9 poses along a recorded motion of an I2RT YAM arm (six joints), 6.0 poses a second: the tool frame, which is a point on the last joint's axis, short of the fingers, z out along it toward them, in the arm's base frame.
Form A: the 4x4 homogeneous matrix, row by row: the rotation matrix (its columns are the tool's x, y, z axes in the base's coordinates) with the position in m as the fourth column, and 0 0 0 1 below. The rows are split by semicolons.
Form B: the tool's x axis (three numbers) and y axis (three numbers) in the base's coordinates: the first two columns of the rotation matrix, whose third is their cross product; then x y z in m. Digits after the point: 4 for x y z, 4 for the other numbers.
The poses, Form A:
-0.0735 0.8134 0.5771 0.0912; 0.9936 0.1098 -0.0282 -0.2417; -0.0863 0.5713 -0.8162 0.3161; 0 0 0 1
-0.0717 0.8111 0.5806 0.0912; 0.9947 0.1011 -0.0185 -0.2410; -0.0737 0.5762 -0.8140 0.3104; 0 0 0 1
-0.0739 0.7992 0.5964 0.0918; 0.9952 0.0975 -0.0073 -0.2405; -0.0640 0.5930 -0.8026 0.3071; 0 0 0 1
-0.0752 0.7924 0.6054 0.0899; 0.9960 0.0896 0.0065 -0.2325; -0.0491 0.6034 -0.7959 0.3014; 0 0 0 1
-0.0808 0.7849 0.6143 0.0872; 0.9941 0.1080 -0.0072 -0.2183; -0.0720 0.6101 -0.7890 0.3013; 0 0 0 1
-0.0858 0.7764 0.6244 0.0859; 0.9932 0.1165 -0.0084 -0.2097; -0.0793 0.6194 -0.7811 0.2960; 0 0 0 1
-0.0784 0.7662 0.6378 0.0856; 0.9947 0.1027 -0.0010 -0.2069; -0.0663 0.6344 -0.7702 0.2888; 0 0 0 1
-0.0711 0.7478 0.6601 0.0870; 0.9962 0.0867 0.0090 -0.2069; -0.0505 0.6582 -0.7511 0.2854; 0 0 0 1
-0.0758 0.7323 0.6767 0.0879; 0.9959 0.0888 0.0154 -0.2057; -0.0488 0.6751 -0.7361 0.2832; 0 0 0 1
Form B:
-0.0735 0.9936 -0.0863 0.8134 0.1098 0.5713 0.0912 -0.2417 0.3161
-0.0717 0.9947 -0.0737 0.8111 0.1011 0.5762 0.0912 -0.2410 0.3104
-0.0739 0.9952 -0.0640 0.7992 0.0975 0.5930 0.0918 -0.2405 0.3071
-0.0752 0.9960 -0.0491 0.7924 0.0896 0.6034 0.0899 -0.2325 0.3014
-0.0808 0.9941 -0.0720 0.7849 0.1080 0.6101 0.0872 -0.2183 0.3013
-0.0858 0.9932 -0.0793 0.7764 0.1165 0.6194 0.0859 -0.2097 0.2960
-0.0784 0.9947 -0.0663 0.7662 0.1027 0.6344 0.0856 -0.2069 0.2888
-0.0711 0.9962 -0.0505 0.7478 0.0867 0.6582 0.0870 -0.2069 0.2854
-0.0758 0.9959 -0.0488 0.7323 0.0888 0.6751 0.0879 -0.2057 0.2832

